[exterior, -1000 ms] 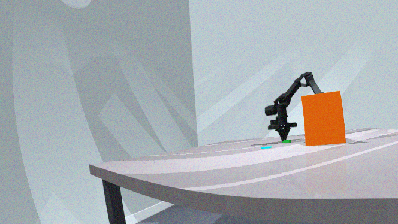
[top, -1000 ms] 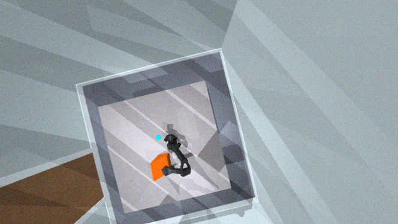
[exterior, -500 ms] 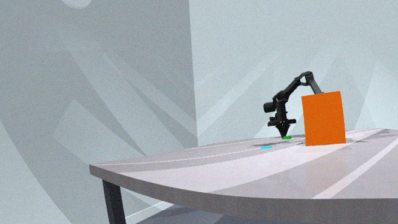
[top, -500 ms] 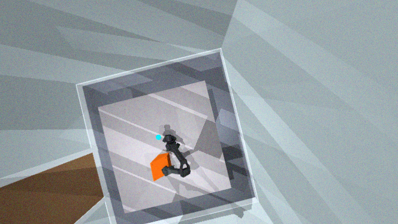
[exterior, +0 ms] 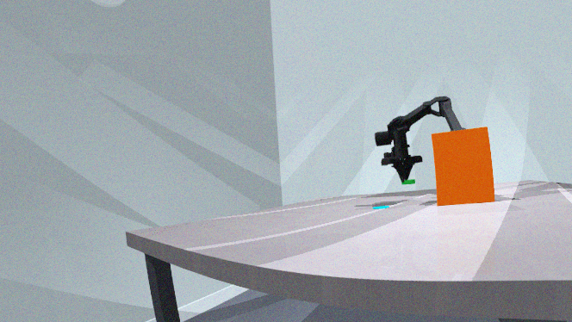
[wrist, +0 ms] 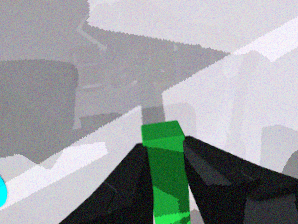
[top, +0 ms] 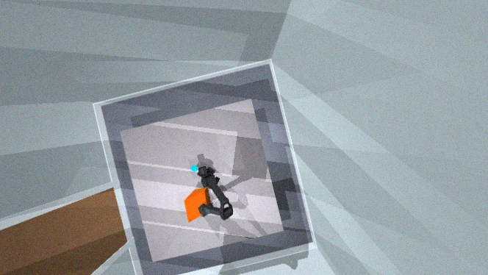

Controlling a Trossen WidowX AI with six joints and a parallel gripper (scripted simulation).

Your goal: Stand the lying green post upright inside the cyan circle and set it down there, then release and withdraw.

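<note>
My gripper tip is now 15 cm to the right of the cyan circle, 9 cm short of it and 8 cm above it. Round my gripper tip: green post: 2 cm to the left, 2 cm behind.
</note>
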